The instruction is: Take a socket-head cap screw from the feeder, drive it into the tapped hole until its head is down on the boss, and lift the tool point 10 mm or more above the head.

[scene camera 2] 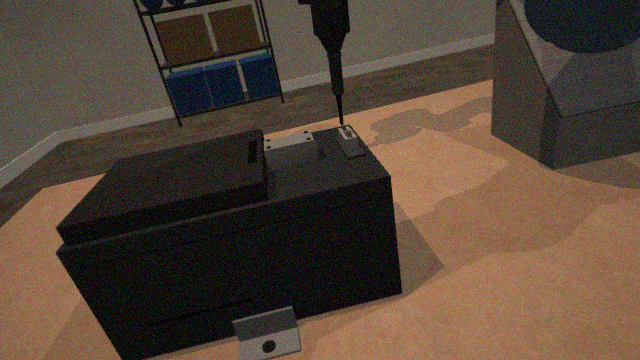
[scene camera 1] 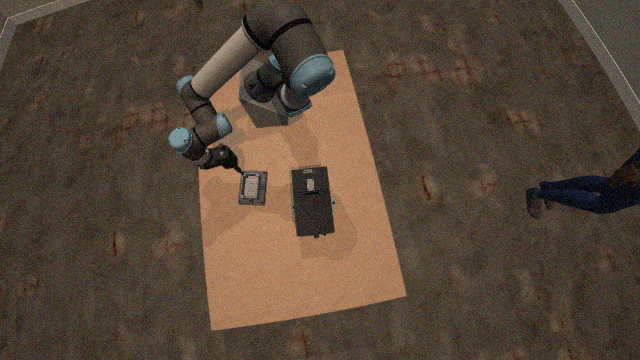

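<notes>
The screwdriver (scene camera 1: 242,172) (scene camera 2: 342,123) points downward. In scene camera 1 its tip is at the upper left corner of the grey housing (scene camera 1: 265,190). In scene camera 2 its thin bit shows beyond the feeder's far edge. Whether a screw is on the tip is too small to tell. The black feeder (scene camera 1: 314,215) (scene camera 2: 260,265) stands to the right of the housing in scene camera 1, apart from the tool. The housing is hidden behind the feeder in scene camera 2. The tapped hole and its boss cannot be made out clearly.
The feeder carries a light block (scene camera 1: 310,185) (scene camera 2: 290,144) on top. A bracket (scene camera 2: 270,340) with a round hole is at its near side. The grey robot pedestal (scene camera 2: 520,90) stands on the wooden table top (scene camera 1: 300,285). A person (scene camera 1: 580,195) is at the right, off the table.
</notes>
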